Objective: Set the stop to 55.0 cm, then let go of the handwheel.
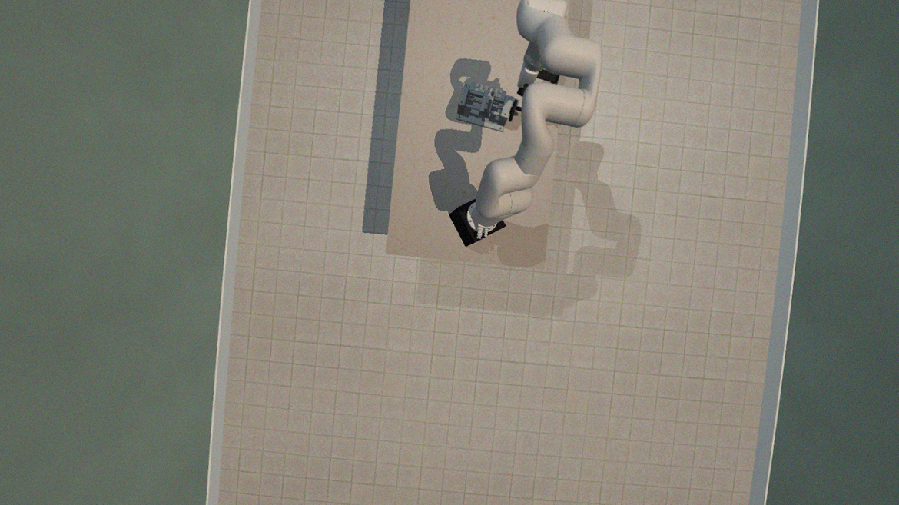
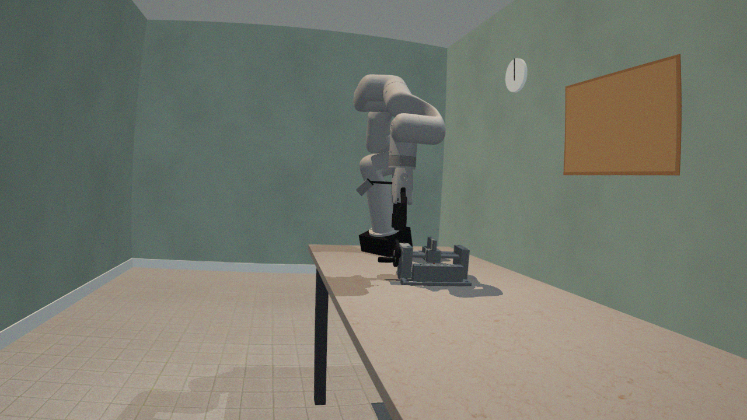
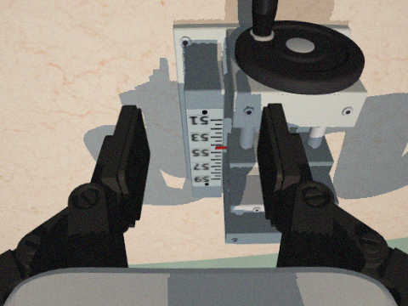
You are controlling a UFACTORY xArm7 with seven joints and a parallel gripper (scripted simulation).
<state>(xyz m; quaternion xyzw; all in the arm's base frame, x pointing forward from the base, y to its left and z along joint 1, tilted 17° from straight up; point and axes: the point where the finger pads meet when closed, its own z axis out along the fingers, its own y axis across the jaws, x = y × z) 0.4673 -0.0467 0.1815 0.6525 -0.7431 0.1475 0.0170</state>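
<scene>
My gripper is now 4 cm past the crank handle, 2 cm to the left of it and 11 cm above it. Also, from my hand: black handwheel 5 cm behind, 11 cm below; then stop block 3 cm behind, 12 cm to the left, 8 cm below.
</scene>
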